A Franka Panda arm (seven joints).
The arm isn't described. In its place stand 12 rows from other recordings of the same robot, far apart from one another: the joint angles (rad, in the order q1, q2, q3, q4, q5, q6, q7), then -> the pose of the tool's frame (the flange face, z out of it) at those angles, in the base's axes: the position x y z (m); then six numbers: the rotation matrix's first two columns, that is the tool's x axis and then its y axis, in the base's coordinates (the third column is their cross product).
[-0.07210, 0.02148, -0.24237, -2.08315, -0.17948, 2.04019, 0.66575] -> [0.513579 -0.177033 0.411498 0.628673 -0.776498 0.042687 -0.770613 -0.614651 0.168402]
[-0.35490, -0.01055, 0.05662, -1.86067, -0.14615, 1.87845, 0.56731] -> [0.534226 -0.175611 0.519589 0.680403 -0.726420 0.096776 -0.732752 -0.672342 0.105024]
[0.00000, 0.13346, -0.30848, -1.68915, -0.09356, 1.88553, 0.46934] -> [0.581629 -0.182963 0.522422 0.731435 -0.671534 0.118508 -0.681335 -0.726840 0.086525]
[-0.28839, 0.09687, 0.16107, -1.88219, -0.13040, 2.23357, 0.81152] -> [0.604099 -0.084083 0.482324 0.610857 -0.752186 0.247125 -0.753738 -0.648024 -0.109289]
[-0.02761, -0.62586, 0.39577, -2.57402, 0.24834, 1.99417, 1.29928] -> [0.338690 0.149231 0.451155 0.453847 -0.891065 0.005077 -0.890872 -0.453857 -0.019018]
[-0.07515, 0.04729, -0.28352, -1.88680, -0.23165, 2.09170, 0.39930] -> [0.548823 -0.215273 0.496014 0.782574 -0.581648 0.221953 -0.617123 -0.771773 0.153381]
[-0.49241, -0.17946, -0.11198, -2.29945, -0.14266, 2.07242, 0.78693] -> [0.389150 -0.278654 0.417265 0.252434 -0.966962 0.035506 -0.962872 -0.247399 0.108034]
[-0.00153, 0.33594, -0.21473, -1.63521, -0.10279, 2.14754, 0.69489] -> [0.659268 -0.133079 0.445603 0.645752 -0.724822 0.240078 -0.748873 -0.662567 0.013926]
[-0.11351, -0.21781, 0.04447, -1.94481, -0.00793, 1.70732, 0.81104] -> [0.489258 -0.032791 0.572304 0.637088 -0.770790 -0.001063 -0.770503 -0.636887 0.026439]
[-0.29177, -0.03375, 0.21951, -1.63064, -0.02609, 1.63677, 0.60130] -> [0.548763 -0.040314 0.620251 0.781441 -0.621885 0.051087 -0.622908 -0.782276 0.005483]
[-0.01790, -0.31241, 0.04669, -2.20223, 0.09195, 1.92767, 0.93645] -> [0.463617 0.021279 0.513388 0.590340 -0.806305 -0.037028 -0.806313 -0.587009 -0.072657]
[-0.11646, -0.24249, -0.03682, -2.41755, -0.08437, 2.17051, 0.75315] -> [0.448841 -0.072760 0.401894 0.654528 -0.755129 0.037066 -0.755939 -0.652863 0.048221]
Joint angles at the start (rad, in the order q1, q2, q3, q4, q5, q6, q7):
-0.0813, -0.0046, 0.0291, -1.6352, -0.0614, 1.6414, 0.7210
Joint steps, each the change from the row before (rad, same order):
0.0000, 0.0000, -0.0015, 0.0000, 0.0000, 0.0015, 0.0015
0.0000, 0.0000, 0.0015, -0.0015, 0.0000, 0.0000, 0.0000
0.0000, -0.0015, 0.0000, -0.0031, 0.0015, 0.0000, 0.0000
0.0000, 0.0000, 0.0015, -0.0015, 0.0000, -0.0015, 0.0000
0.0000, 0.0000, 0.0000, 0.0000, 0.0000, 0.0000, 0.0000
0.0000, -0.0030, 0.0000, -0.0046, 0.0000, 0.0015, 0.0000
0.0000, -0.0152, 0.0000, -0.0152, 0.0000, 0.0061, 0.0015
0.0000, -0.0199, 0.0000, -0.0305, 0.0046, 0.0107, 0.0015
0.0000, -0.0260, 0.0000, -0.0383, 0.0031, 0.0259, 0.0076
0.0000, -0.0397, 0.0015, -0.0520, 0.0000, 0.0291, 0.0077
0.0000, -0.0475, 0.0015, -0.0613, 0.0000, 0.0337, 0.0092
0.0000, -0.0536, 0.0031, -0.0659, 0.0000, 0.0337, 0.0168
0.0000, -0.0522, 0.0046, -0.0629, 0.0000, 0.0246, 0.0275
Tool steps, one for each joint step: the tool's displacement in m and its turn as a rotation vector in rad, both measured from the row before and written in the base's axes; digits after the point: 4 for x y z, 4 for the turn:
0.0001, -0.0008, 0.0001, -0.0001, -0.0016, -0.0029
0.0000, 0.0008, -0.0007, 0.0001, 0.0015, 0.0015
-0.0005, 0.0002, -0.0007, 0.0015, 0.0015, -0.0001
-0.0002, 0.0008, -0.0008, 0.0001, 0.0030, 0.0014
0.0000, 0.0000, 0.0000, 0.0000, 0.0000, 0.0000
-0.0009, 0.0001, -0.0004, -0.0001, 0.0001, 0.0001
-0.0042, 0.0004, 0.0017, -0.0007, -0.0061, -0.0011
-0.0057, 0.0010, -0.0027, 0.0040, -0.0004, -0.0012
-0.0062, 0.0009, -0.0019, 0.0018, -0.0141, -0.0065
-0.0104, 0.0018, -0.0011, -0.0018, -0.0171, -0.0047
-0.0127, 0.0019, -0.0017, -0.0021, -0.0203, -0.0061
-0.0147, 0.0029, -0.0015, -0.0020, -0.0222, -0.0121
-0.0152, 0.0035, -0.0026, -0.0011, -0.0154, -0.0219

